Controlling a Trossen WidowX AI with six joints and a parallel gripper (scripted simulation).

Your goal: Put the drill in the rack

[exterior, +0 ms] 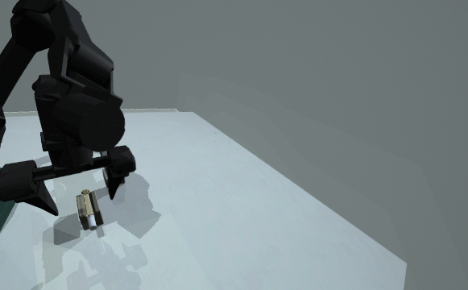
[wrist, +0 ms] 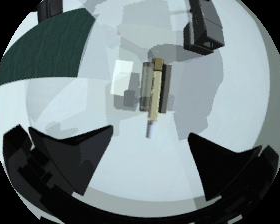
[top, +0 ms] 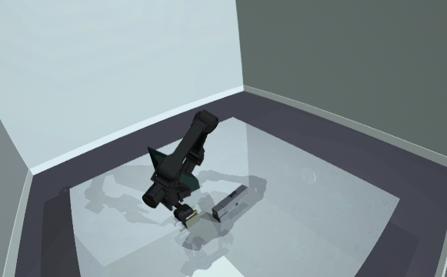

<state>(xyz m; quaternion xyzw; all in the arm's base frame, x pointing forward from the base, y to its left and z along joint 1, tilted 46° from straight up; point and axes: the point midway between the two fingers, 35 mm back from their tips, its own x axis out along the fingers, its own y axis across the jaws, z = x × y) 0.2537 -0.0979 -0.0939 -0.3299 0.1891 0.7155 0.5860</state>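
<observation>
Now: gripper tip 10 mm past the drill, 40 mm to the right of it and 30 mm above it. Round my gripper tip: rack (10 mm behind, 50 mm to the left, 60 mm below); then key (10 mm ahead, 250 mm to the left, 20 mm below).
</observation>
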